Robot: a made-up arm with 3 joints. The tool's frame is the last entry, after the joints. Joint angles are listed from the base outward. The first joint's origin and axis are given. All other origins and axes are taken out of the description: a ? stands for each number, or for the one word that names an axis. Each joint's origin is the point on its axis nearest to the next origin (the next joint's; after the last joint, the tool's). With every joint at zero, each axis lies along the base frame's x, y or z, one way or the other. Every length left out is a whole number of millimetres.
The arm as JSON. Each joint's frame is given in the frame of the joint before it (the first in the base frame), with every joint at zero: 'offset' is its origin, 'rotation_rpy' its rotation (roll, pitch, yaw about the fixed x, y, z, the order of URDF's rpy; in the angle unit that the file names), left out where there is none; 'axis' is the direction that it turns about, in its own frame. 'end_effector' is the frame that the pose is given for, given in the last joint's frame.
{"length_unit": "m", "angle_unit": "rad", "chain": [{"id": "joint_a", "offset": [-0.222, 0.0, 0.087], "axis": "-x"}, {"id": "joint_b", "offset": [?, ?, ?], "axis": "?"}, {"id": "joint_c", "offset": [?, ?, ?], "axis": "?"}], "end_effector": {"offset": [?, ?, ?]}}
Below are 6 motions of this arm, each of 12 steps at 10 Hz.
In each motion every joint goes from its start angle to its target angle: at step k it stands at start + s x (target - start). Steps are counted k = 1, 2, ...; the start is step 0. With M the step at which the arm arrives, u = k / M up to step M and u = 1 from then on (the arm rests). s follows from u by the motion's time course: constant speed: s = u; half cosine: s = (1 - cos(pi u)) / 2; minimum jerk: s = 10 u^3 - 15 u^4 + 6 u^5.
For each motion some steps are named. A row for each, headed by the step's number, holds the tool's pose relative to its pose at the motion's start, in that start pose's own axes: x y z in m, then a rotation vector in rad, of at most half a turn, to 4 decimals.
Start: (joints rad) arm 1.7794 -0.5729 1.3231
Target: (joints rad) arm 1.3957 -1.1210 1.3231
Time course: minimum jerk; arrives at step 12
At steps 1, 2, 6, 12:
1: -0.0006 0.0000 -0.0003 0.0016 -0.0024 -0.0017
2: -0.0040 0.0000 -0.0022 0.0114 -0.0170 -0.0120
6: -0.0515 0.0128 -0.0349 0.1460 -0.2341 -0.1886
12: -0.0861 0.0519 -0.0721 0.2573 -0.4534 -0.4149

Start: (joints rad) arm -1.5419 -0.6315 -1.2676
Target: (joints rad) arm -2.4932 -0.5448 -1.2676
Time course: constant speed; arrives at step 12
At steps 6, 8, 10, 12:
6: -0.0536 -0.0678 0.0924 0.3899 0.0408 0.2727
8: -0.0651 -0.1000 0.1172 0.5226 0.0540 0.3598
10: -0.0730 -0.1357 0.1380 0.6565 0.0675 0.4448
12: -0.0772 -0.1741 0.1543 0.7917 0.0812 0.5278

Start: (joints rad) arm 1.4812 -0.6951 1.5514
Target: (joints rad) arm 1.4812 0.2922 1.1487
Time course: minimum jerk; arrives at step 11
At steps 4, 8, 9, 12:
4: 0.0654 0.0102 0.0092 -0.1028 0.2529 0.0180
8: 0.1990 0.0288 -0.0286 -0.3288 0.8479 0.1673
9: 0.2131 0.0306 -0.0386 -0.3556 0.9273 0.1993
12: 0.2202 0.0315 -0.0443 -0.3693 0.9694 0.2175

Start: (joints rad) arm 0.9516 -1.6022 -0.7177
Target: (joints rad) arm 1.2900 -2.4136 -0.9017
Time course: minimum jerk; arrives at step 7
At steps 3, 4, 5, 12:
3: 0.0347 0.0501 -0.0021 -0.0447 0.1137 -0.3018
4: 0.0685 0.0798 -0.0019 -0.0520 0.2098 -0.5099
5: 0.1015 0.0994 -0.0003 -0.0410 0.3005 -0.6777
12: 0.1244 0.1093 0.0015 -0.0252 0.3641 -0.7816

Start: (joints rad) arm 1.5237 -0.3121 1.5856
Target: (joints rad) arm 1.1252 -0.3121 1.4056
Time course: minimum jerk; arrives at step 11
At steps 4, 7, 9, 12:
4: 0.0004 -0.0085 -0.0054 0.0512 0.0003 -0.0314
7: 0.0009 -0.0222 -0.0169 0.1482 0.0047 -0.0906
9: 0.0011 -0.0271 -0.0223 0.1905 0.0083 -0.1161
12: 0.0012 -0.0281 -0.0235 0.1995 0.0092 -0.1215

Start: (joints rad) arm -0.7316 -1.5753 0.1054
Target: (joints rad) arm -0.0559 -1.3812 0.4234
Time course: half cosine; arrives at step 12
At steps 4, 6, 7, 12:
4: 0.0034 -0.0191 -0.0223 0.0760 -0.1602 0.0723
6: 0.0106 -0.0388 -0.0442 0.1425 -0.3145 0.1567
7: 0.0159 -0.0491 -0.0550 0.1728 -0.3919 0.2047
12: 0.0370 -0.0789 -0.0831 0.2424 -0.6031 0.3571

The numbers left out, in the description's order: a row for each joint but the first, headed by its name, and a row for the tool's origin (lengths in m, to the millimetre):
joint_b: xyz 0.0 0.075 -0.129, axis +z
joint_c: xyz -0.13 -0.152 0.0, axis +x
tool: xyz 0.0 0.145 0.111

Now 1 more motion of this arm.
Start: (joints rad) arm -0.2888 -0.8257 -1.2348
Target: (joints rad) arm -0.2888 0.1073 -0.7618
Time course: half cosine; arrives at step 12
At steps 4, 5, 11, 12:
4: 0.0009 -0.0241 -0.0123 0.1177 -0.2154 0.0898
5: 0.0024 -0.0364 -0.0189 0.1735 -0.3156 0.1423
11: 0.0276 -0.1030 -0.0551 0.4317 -0.7795 0.4979
12: 0.0289 -0.1049 -0.0560 0.4379 -0.7911 0.5099

